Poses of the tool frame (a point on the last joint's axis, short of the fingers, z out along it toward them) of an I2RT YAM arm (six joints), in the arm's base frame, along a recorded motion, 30 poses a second.
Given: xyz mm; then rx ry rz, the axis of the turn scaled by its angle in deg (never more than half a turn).
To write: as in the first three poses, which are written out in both.
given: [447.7 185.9 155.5 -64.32 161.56 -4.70]
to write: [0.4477 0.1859 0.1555 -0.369 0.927 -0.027 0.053]
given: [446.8 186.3 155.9 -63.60 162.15 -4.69]
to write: [0.4468 0.1863 0.1559 -0.365 0.929 -0.027 0.050]
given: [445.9 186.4 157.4 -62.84 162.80 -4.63]
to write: [0.4459 0.1864 0.1574 -0.360 0.932 -0.026 0.047]
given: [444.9 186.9 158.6 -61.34 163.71 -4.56]
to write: [0.4449 0.1869 0.1586 -0.350 0.935 -0.026 0.045]
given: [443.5 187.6 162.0 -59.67 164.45 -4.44]
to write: [0.4435 0.1876 0.1620 -0.341 0.939 -0.025 0.044]
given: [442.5 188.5 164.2 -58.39 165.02 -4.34]
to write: [0.4425 0.1885 0.1642 -0.333 0.942 -0.025 0.043]
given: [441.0 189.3 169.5 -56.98 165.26 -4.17]
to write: [0.4410 0.1893 0.1695 -0.326 0.944 -0.024 0.045]
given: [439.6 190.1 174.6 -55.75 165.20 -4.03]
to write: [0.4396 0.1901 0.1746 -0.319 0.946 -0.023 0.049]
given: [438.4 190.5 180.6 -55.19 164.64 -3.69]
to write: [0.4384 0.1905 0.1806 -0.317 0.946 -0.021 0.055]
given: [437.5 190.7 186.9 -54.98 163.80 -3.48]
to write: [0.4375 0.1907 0.1869 -0.318 0.946 -0.020 0.063]
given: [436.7 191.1 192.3 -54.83 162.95 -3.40]
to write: [0.4367 0.1911 0.1923 -0.318 0.945 -0.020 0.070]
